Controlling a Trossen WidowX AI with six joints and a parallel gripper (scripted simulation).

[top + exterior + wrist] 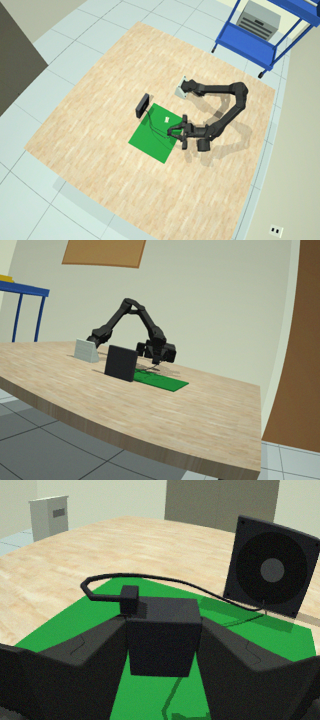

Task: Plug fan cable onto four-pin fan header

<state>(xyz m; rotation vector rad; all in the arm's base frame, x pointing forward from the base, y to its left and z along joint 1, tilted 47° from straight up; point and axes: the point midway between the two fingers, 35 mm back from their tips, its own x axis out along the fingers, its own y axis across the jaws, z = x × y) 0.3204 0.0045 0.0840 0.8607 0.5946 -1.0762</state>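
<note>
The green board is 60 mm to the right of my gripper tip and 100 mm below it. Round my gripper tip: dark fan plug: 10 mm below; white four-pin header: 90 mm behind, 40 mm to the right, 80 mm below; black fan: 80 mm behind, 200 mm to the right, 20 mm below.
</note>
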